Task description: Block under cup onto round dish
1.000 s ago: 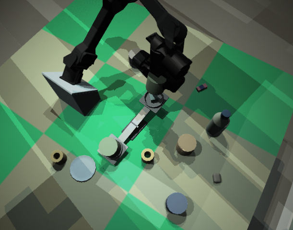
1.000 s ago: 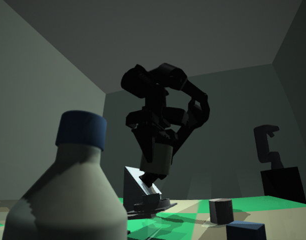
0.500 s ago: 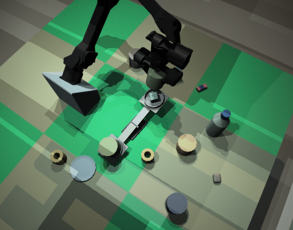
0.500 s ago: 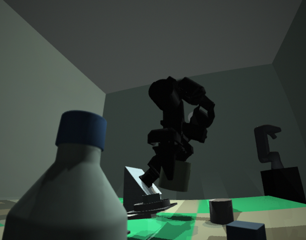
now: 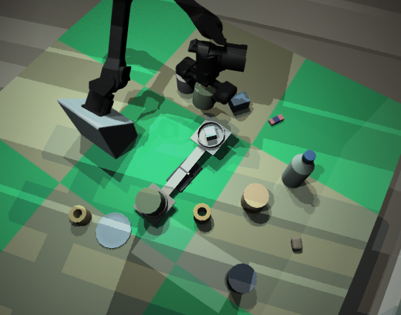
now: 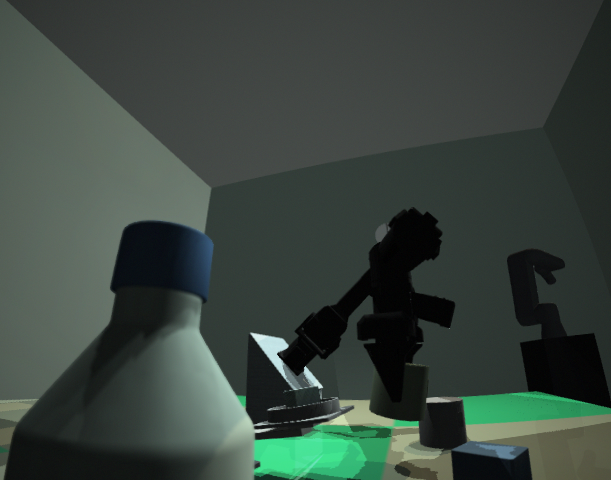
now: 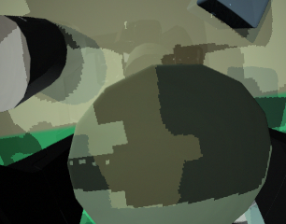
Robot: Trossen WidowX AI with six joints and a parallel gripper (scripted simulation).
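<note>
My gripper tip is now 48 cm to the left of the pale blue round dish, 8 cm above it and 5 cm past it. From my gripper tip the other things lie so: grey cylinder: 9 cm behind, 8 cm to the left, 4 cm below; then tan cylinder: 26 cm ahead, 24 cm to the right, 4 cm below; then red-blue chip: 23 cm ahead, 8 cm below, 7 cm to the left.
</note>
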